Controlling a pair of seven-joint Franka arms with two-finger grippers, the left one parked.
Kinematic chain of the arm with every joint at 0, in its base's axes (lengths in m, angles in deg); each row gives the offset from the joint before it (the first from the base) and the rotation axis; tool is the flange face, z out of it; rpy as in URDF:
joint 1: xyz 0 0 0.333 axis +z
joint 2: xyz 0 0 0 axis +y
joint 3: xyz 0 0 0.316 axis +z
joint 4: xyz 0.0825 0 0 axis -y
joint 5: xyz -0.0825 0 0.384 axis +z
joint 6: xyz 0 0 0 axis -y
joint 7: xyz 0.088 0 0 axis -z
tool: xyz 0 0 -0.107 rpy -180 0 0
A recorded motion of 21 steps. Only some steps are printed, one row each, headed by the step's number.
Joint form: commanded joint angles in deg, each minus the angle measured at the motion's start. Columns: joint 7, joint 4, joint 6, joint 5, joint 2, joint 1, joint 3.
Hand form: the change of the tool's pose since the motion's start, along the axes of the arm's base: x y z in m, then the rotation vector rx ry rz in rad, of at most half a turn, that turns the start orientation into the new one. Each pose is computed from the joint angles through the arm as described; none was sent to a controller.
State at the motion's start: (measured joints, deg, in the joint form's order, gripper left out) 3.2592 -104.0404 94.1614 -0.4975 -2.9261 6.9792 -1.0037
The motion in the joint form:
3: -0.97 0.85 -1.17 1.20 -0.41 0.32 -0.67
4: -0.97 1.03 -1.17 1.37 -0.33 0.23 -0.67
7: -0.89 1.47 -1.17 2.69 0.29 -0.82 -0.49
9: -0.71 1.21 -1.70 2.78 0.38 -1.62 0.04
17: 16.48 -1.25 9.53 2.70 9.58 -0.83 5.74
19: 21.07 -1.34 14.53 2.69 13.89 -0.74 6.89
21: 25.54 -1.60 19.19 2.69 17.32 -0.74 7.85
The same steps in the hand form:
3: -0.0022 -0.0015 0.0092 0.0235 0.0008 0.0069
4: -0.0015 -0.0020 0.0099 0.0265 -0.0007 0.0049
7: 0.0021 -0.0073 0.0078 0.0482 0.0041 -0.0157
9: 0.0011 -0.0096 0.0042 0.0476 0.0194 -0.0238
17: 0.0360 0.0562 -0.0907 0.0104 0.0296 -0.2155
19: 0.0509 0.0706 -0.1289 0.0109 0.0219 -0.2776
21: 0.0610 0.0817 -0.1604 0.0152 0.0092 -0.3430

